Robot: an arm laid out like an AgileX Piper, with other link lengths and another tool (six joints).
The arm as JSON. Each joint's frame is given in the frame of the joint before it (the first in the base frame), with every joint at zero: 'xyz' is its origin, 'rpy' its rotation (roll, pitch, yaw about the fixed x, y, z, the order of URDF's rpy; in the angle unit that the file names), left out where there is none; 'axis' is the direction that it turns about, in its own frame. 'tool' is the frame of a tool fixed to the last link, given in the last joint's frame.
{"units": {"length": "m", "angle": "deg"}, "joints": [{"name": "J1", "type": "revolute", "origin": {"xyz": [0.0, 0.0, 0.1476]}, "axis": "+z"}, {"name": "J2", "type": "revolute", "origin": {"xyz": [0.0, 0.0, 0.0]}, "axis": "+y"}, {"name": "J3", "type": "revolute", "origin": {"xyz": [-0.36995, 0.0, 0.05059]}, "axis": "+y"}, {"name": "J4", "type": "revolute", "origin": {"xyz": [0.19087, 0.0, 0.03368]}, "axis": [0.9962, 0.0, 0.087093]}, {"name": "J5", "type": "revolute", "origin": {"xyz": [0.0, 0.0, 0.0]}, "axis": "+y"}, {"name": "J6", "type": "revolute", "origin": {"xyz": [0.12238, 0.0, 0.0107]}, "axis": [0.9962, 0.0, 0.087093]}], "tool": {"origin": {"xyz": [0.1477, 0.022, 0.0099], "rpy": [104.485, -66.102, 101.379]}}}
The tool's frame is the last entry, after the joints.
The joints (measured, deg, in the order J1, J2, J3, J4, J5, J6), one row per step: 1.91, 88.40, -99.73, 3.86, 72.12, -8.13; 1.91, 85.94, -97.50, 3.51, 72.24, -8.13; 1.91, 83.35, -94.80, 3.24, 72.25, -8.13; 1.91, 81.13, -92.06, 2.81, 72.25, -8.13; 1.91, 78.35, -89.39, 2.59, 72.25, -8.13; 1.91, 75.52, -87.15, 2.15, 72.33, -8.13; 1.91, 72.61, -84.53, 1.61, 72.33, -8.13; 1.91, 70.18, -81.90, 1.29, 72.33, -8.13; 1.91, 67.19, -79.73, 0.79, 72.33, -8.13; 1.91, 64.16, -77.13, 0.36, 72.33, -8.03; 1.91, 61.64, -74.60, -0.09, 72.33, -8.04; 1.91, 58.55, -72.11, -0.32, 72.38, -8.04; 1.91, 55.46, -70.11, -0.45, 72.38, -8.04; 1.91, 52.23, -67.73, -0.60, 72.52, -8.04
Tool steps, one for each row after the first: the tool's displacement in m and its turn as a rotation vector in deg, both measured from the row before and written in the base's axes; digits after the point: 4 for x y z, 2 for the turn. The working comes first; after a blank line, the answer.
Tool pose at each row, in the base's axes (x y z in m, rotation vector in deg; the steps are taken from these numbers as rounded here): 0.3659, 0.0510, 0.3639, -146.37, -54.49, -35.94; 0.3502, 0.0489, 0.3660, -146.71, -54.60, -36.02; 0.3331, 0.0471, 0.3659, -146.99, -54.61, -35.81; 0.3174, 0.0447, 0.3627, -147.48, -54.54, -35.02; 0.2997, 0.0431, 0.3624, -147.69, -54.61, -35.13; 0.2828, 0.0405, 0.3637, -148.09, -54.85, -35.73; 0.2649, 0.0375, 0.3624, -148.61, -55.04, -36.03; 0.2490, 0.0355, 0.3581, -148.95, -55.04, -35.69; 0.2323, 0.0327, 0.3580, -149.38, -55.36, -36.72; 0.2147, 0.0302, 0.3548, -149.78, -55.41, -37.27; 0.1993, 0.0276, 0.3491, -150.24, -55.50, -37.17; 0.1821, 0.0260, 0.3448, -150.41, -55.69, -37.89; 0.1666, 0.0249, 0.3425, -150.42, -55.99, -39.37; 0.1496, 0.0236, 0.3371, -150.49, -56.19, -40.34

-0.0157, -0.0021, 0.0021, -0.33, -0.12, -0.09; -0.0171, -0.0018, -0.0001, -0.26, 0.11, -0.08; -0.0157, -0.0024, -0.0032, -0.43, 0.51, -0.12; -0.0177, -0.0016, -0.0003, -0.20, -0.12, -0.06; -0.0169, -0.0026, 0.0013, -0.41, -0.52, -0.12; -0.0179, -0.0030, -0.0013, -0.51, -0.31, -0.15; -0.0159, -0.0020, -0.0043, -0.31, 0.19, -0.09; -0.0167, -0.0028, -0.0001, -0.45, -0.84, -0.15; -0.0176, -0.0025, -0.0032, -0.34, -0.44, -0.22; -0.0154, -0.0026, -0.0057, -0.43, -0.01, -0.13; -0.0172, -0.0016, -0.0043, -0.20, -0.56, -0.07; -0.0155, -0.0011, -0.0023, -0.09, -1.09, -0.05; -0.0170, -0.0013, -0.0054, -0.12, -0.72, -0.06
